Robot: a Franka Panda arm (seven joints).
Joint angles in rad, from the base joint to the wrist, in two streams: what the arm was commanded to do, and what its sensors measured. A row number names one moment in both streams.
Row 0, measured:
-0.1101, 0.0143, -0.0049, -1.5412, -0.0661, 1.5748, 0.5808
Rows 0 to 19, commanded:
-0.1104, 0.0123, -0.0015, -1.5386, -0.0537, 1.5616, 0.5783
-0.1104, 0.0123, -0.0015, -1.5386, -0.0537, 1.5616, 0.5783
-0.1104, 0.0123, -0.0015, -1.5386, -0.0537, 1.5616, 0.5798
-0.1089, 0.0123, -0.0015, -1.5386, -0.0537, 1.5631, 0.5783
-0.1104, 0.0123, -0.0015, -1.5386, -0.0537, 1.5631, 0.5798
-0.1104, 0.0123, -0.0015, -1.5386, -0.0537, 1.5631, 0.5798
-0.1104, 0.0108, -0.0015, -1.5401, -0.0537, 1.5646, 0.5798
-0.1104, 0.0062, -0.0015, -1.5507, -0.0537, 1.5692, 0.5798
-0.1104, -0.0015, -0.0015, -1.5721, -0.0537, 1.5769, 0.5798
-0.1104, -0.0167, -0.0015, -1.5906, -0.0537, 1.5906, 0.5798
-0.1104, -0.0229, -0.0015, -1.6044, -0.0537, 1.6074, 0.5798
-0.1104, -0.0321, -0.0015, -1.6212, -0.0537, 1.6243, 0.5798
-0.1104, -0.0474, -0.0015, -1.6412, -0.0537, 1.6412, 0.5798
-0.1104, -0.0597, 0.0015, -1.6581, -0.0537, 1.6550, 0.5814
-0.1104, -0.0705, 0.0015, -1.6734, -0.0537, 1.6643, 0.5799
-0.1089, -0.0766, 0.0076, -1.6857, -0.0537, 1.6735, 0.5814
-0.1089, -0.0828, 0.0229, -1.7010, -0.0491, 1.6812, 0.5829
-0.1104, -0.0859, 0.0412, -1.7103, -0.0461, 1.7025, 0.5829
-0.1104, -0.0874, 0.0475, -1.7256, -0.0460, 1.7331, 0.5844
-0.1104, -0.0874, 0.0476, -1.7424, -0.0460, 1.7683, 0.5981
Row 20, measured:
-0.1082, -0.0549, 0.0240, -1.6689, -0.0572, 1.6772, 0.5808
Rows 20 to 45, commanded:
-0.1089, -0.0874, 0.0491, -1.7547, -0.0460, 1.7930, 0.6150
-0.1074, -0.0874, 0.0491, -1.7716, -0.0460, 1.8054, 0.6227
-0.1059, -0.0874, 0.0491, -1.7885, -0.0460, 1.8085, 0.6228
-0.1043, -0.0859, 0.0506, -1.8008, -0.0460, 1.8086, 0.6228
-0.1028, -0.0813, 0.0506, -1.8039, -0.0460, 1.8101, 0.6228
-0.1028, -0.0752, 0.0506, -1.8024, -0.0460, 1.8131, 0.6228
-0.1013, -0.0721, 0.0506, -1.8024, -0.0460, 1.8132, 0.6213
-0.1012, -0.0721, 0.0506, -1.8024, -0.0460, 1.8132, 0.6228
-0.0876, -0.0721, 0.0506, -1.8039, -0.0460, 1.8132, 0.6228
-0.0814, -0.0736, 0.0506, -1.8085, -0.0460, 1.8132, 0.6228
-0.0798, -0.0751, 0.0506, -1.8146, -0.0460, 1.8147, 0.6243
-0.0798, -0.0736, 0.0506, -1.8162, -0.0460, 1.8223, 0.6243
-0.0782, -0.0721, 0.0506, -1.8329, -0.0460, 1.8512, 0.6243
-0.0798, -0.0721, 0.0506, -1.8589, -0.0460, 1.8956, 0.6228
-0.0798, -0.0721, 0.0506, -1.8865, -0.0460, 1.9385, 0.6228
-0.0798, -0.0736, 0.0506, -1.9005, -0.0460, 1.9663, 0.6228
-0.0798, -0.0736, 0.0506, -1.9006, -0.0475, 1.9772, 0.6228
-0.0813, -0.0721, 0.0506, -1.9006, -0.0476, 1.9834, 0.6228
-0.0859, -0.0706, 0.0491, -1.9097, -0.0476, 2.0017, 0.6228
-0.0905, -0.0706, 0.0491, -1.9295, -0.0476, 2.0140, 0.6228
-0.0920, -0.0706, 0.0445, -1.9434, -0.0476, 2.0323, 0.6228
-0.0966, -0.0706, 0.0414, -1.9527, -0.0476, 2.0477, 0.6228
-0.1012, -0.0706, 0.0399, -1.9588, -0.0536, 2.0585, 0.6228
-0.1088, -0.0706, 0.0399, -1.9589, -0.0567, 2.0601, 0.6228
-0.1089, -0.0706, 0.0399, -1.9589, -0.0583, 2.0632, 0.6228
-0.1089, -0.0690, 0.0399, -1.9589, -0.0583, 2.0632, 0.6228
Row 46, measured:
-0.0977, -0.0559, 0.0348, -1.9405, -0.0557, 2.0358, 0.6088
